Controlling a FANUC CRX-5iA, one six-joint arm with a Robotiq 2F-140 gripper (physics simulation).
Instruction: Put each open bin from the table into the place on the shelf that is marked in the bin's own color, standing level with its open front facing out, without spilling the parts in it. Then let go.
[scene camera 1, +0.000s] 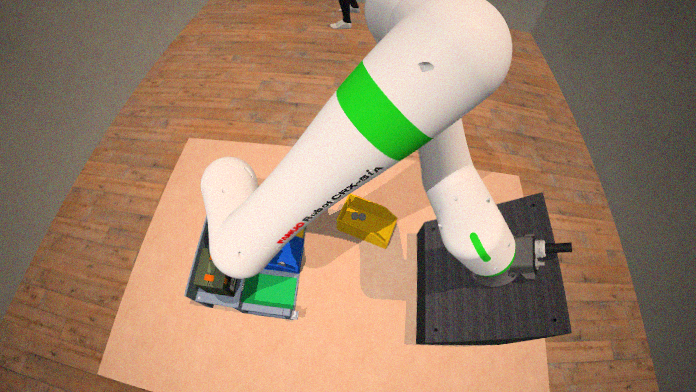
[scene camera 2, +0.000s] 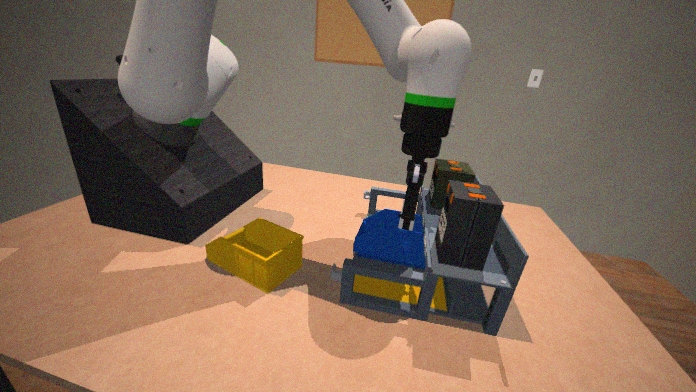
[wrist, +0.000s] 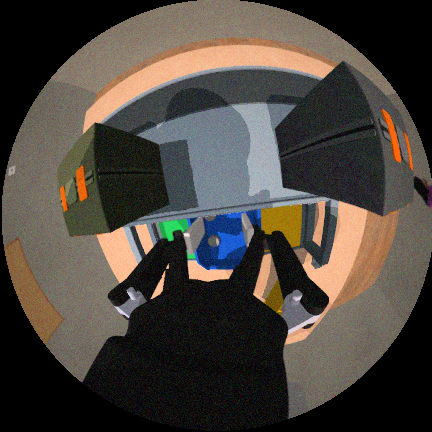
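Seen in the pictures: gripper, fingertip midpoint: (wrist: 222, 222); arm's base, link origin: (scene camera 1: 495, 259) (scene camera 2: 166, 124).
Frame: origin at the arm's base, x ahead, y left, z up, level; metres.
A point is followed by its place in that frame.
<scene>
The blue bin (scene camera 1: 290, 255) @(x 0.544, y 0.081, z -0.207 m) (scene camera 2: 385, 240) @(x 0.583, y 0.042, z -0.165 m) (wrist: 230, 250) @(x 0.535, y 0.084, z -0.207 m) is at the middle of the shelf's front row, between the green place (scene camera 1: 270, 290) @(x 0.564, y 0.202, z -0.218 m) (wrist: 172, 229) @(x 0.566, y 0.217, z -0.217 m) and the yellow place (scene camera 2: 377, 286) @(x 0.600, y -0.042, z -0.217 m) (wrist: 282, 225) @(x 0.598, y -0.022, z -0.217 m). Grey round parts show in it; its open front faces the robot base. My gripper (scene camera 2: 406, 224) @(x 0.608, y 0.105, z -0.176 m) (wrist: 222, 222) @(x 0.608, y 0.105, z -0.176 m) is shut on the blue bin, a finger at each side wall; the arm hides it in scene camera 1. The bin's underside and blue mark are hidden, so contact with the shelf is unclear. The yellow bin (scene camera 1: 367, 222) @(x 0.350, y -0.109, z -0.221 m) (scene camera 2: 255, 255) @(x 0.404, y -0.152, z -0.150 m) stands upright on the table, grey parts inside.
The grey shelf (scene camera 1: 265, 314) @(x 0.549, y 0.275, z -0.208 m) (scene camera 2: 515, 250) @(x 0.803, y -0.022, z -0.074 m) (wrist: 215, 170) @(x 0.691, y 0.115, z -0.122 m) has a raised rear deck with a dark green case (scene camera 2: 440, 182) @(x 0.657, y 0.173, z -0.056 m) (wrist: 132, 180) @(x 0.680, y 0.179, z -0.064 m) and a black case (scene camera 2: 470, 225) @(x 0.729, y -0.041, z -0.043 m) (wrist: 330, 140) @(x 0.712, y 0.043, z -0.036 m), close to the gripper. The robot's black base block (scene camera 1: 480, 315) @(x 0.010, y 0.143, z -0.034 m) (scene camera 2: 115, 185) @(x 0.023, y -0.154, z -0.109 m) stands beyond the yellow bin.
</scene>
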